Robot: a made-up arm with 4 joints.
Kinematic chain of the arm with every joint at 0, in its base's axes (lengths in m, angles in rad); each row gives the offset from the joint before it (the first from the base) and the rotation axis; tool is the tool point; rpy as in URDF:
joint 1: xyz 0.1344 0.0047 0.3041 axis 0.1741 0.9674 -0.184
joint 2: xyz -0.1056 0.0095 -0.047 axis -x
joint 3: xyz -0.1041 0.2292 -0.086 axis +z
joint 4: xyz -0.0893 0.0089 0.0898 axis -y
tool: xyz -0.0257 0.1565 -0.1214 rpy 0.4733 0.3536 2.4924
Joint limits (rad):
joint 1: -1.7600..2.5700
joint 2: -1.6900..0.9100
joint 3: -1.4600..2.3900
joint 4: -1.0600..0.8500
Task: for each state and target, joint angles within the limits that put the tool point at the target. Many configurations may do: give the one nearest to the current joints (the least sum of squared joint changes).
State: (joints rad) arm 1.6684 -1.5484 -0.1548 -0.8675
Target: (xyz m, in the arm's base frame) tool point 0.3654 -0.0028 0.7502
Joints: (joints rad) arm 1.1298 -1.6436 -0.3692 -0.3570
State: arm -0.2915 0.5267 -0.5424 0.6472
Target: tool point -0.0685 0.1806 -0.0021
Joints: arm 0.3919 0.9084 -0.9474 0.8500
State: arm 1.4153 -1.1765 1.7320 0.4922
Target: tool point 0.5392 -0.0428 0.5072
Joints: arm 2.1021 -1.6388 0.9945 0.6149
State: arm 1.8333 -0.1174 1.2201 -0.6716
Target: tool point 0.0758 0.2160 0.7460
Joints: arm 1.5951 -0.0158 1.0216 -0.6096
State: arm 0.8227 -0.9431 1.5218 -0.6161
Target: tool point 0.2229 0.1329 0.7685
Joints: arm 1.4765 -1.1613 0.8878 -0.6550
